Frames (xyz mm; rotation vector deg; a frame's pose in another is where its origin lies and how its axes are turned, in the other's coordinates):
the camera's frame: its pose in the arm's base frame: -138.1 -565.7 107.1 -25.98 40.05 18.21
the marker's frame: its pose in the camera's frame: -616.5 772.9 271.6 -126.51 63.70 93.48
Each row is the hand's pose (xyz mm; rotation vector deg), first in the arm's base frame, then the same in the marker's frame.
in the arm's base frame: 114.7 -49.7 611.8 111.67 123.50 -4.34
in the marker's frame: -79.6 198.5 -887.5 -62.48 114.53 -97.20
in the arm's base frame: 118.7 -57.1 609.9 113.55 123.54 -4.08
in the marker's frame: -73.3 200.9 -892.9 -60.48 114.48 -98.31
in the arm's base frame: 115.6 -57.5 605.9 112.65 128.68 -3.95
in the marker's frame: -70.2 197.9 -890.3 -61.46 113.50 -103.48
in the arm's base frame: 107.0 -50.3 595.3 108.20 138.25 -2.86
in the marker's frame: -68.6 185.3 -881.6 -65.50 112.28 -111.90
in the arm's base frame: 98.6 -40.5 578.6 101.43 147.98 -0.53
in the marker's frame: -65.9 166.1 -873.1 -71.00 111.56 -119.97
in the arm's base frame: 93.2 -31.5 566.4 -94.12 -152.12 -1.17
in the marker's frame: -65.6 151.1 -867.3 73.23 -106.96 119.93
